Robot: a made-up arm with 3 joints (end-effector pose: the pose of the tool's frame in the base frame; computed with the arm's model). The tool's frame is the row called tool.
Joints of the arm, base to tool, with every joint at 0 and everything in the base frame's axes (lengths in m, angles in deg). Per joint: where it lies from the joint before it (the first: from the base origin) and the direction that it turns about. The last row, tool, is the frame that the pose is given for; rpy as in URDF.
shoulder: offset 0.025 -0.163 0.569 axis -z
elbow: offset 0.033 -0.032 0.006 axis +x
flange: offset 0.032 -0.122 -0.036 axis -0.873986 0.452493 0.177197
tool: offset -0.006 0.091 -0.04 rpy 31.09 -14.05 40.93
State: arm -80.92 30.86 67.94
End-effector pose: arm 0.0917 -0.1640 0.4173 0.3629 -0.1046 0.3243 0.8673
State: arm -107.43 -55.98 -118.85
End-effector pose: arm 0.0509 -0.1057 0.6986 0.0296 -0.6929 -0.0602 -0.7179
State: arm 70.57 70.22 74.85
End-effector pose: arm 0.0607 -0.1557 0.4232 0.9128 0.4048 -0.0526 -0.0105
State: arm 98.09 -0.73 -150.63
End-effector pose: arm -0.1581 -0.1599 0.6265 0.0687 -0.1346 -0.9885 0.0095
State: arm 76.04 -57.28 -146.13
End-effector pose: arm -0.0327 -0.2043 0.7254 0.5539 0.0510 -0.8257 0.0939
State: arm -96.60 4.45 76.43
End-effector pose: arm 0.1684 -0.1424 0.4512 0.3006 -0.4123 0.2146 0.8328
